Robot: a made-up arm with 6 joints.
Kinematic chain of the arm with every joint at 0, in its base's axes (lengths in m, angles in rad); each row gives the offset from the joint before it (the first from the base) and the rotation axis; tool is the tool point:
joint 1: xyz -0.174 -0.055 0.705 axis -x
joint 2: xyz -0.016 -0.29 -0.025 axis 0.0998 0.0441 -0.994
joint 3: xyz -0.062 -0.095 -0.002 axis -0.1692 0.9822 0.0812
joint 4: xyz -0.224 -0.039 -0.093 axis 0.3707 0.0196 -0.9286
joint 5: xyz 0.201 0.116 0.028 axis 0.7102 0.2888 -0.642
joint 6: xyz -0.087 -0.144 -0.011 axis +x
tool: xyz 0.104 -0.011 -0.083
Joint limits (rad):
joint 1: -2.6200..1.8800
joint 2: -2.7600..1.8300
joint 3: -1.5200..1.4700
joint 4: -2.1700..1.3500
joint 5: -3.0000..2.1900
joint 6: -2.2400..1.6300
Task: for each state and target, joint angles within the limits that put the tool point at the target. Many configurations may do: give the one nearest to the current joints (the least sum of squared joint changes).
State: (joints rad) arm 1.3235 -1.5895 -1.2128 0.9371 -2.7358 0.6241
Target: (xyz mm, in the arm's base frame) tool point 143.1 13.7 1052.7
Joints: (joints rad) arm 1.6639 -1.4918 -1.2262 1.1784 -2.6129 0.4902
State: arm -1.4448 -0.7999 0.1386 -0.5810 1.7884 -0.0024
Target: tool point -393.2 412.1 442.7
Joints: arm -2.0238 -0.8173 -0.2075 -0.6072 1.6714 -0.0254
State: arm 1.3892 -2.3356 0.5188 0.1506 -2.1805 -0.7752
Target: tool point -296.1 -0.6 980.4
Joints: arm 1.7443 -1.9723 0.4846 0.0097 -2.2070 -0.8997
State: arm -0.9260 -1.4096 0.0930 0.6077 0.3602 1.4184
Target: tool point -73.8 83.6 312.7
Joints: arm -1.5847 -1.3661 -0.0722 0.3096 0.4739 1.3195
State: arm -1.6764 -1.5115 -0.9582 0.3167 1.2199 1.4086
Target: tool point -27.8 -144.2 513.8
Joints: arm -0.7989 -1.7353 -1.5200 0.9055 1.0128 1.4261
